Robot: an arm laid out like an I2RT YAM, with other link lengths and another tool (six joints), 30 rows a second.
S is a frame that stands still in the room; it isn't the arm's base.
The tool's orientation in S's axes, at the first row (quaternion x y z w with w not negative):
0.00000 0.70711 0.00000 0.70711
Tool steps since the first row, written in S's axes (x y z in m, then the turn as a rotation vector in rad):
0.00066 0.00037 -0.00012 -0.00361 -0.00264 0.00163
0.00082 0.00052 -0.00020 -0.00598 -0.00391 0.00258
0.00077 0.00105 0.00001 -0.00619 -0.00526 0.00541
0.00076 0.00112 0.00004 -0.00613 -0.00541 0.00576
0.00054 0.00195 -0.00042 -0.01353 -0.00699 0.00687
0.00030 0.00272 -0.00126 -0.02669 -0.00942 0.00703
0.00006 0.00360 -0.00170 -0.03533 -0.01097 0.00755
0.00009 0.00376 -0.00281 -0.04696 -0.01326 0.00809
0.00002 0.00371 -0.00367 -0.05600 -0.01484 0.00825
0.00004 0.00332 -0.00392 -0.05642 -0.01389 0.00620
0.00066 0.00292 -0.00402 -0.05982 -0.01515 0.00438
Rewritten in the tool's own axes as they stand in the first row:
0.00012 0.00037 0.00066 -0.00163 -0.00264 -0.00361
0.00020 0.00052 0.00082 -0.00258 -0.00391 -0.00598
-0.00001 0.00105 0.00077 -0.00541 -0.00526 -0.00619
-0.00004 0.00112 0.00076 -0.00576 -0.00541 -0.00613
0.00042 0.00195 0.00054 -0.00687 -0.00699 -0.01353
0.00126 0.00272 0.00030 -0.00703 -0.00942 -0.02669
0.00170 0.00360 0.00006 -0.00755 -0.01097 -0.03533
0.00281 0.00376 0.00009 -0.00809 -0.01326 -0.04696
0.00367 0.00371 0.00002 -0.00825 -0.01484 -0.05600
0.00392 0.00332 0.00004 -0.00620 -0.01389 -0.05642
0.00402 0.00292 0.00066 -0.00438 -0.01515 -0.05982

